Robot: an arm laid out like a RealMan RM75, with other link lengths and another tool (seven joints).
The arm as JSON. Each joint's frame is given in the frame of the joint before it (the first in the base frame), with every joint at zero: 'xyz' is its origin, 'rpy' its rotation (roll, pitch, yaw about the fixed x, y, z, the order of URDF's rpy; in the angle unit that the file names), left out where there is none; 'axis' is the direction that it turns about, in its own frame. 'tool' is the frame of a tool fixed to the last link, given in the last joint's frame.
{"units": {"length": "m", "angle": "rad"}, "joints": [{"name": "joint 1", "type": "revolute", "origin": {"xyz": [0.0, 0.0, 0.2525]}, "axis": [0.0, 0.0, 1.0]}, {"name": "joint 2", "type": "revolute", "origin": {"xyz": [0.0, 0.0, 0.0]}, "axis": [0.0, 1.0, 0.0]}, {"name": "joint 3", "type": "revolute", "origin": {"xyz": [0.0, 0.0, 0.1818]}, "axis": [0.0, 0.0, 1.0]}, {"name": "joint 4", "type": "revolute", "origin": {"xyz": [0.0, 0.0, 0.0]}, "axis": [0.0, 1.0, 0.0]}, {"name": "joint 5", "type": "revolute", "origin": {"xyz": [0.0, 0.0, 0.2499]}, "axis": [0.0, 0.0, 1.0]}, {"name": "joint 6", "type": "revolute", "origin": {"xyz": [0.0, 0.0, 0.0]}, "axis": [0.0, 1.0, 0.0]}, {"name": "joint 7", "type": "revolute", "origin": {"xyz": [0.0, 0.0, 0.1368]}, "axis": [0.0, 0.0, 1.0]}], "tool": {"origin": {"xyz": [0.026, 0.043, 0.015], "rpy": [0.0, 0.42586, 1.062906]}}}
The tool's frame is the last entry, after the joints.
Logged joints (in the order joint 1, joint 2, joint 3, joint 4, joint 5, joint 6, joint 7), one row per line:
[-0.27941 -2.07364 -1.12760 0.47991 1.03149 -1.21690 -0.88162]
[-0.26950 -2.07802 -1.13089 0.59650 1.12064 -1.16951 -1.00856]
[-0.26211 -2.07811 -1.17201 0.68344 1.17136 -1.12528 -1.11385]
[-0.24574 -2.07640 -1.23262 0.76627 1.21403 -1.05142 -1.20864]
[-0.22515 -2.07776 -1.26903 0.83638 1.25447 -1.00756 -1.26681]
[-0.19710 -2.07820 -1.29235 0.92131 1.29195 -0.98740 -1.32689]
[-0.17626 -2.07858 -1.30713 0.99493 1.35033 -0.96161 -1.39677]
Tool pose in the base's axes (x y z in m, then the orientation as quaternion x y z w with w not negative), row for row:
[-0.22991 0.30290 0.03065 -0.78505 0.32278 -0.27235 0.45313]
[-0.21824 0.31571 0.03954 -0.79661 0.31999 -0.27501 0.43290]
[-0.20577 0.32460 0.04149 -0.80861 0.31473 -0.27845 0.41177]
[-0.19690 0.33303 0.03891 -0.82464 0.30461 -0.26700 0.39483]
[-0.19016 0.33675 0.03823 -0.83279 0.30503 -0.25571 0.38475]
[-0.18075 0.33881 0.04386 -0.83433 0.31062 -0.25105 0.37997]
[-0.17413 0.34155 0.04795 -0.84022 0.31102 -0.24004 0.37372]
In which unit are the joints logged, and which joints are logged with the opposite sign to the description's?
The joints are logged in radians. Opposite sign: joint 3, joint 6.
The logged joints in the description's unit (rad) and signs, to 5 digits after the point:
[-0.27941 -2.07364 1.12760 0.47991 1.03149 1.21690 -0.88162]
[-0.26950 -2.07802 1.13089 0.59650 1.12064 1.16951 -1.00856]
[-0.26211 -2.07811 1.17201 0.68344 1.17136 1.12528 -1.11385]
[-0.24574 -2.07640 1.23262 0.76627 1.21403 1.05142 -1.20864]
[-0.22515 -2.07776 1.26903 0.83638 1.25447 1.00756 -1.26681]
[-0.19710 -2.07820 1.29235 0.92131 1.29195 0.98740 -1.32689]
[-0.17626 -2.07858 1.30713 0.99493 1.35033 0.96161 -1.39677]

